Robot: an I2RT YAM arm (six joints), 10 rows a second.
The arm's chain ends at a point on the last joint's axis. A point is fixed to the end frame.
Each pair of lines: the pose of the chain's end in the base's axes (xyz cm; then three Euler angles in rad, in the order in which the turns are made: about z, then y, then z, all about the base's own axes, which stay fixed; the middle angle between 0 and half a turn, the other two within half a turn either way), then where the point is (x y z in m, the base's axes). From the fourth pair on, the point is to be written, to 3 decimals.
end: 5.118 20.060 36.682 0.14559 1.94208 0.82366
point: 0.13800 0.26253 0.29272
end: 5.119 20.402 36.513 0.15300 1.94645 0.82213
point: 0.13767 0.26569 0.29042
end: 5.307 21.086 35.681 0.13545 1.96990 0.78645
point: 0.14093 0.26787 0.28003
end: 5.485 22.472 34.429 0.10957 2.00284 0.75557
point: 0.143 0.277 0.265
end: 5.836 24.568 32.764 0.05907 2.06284 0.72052
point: 0.146 0.291 0.243
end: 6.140 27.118 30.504 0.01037 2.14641 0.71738
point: 0.145 0.310 0.214
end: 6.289 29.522 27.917 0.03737 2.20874 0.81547
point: 0.138 0.338 0.182
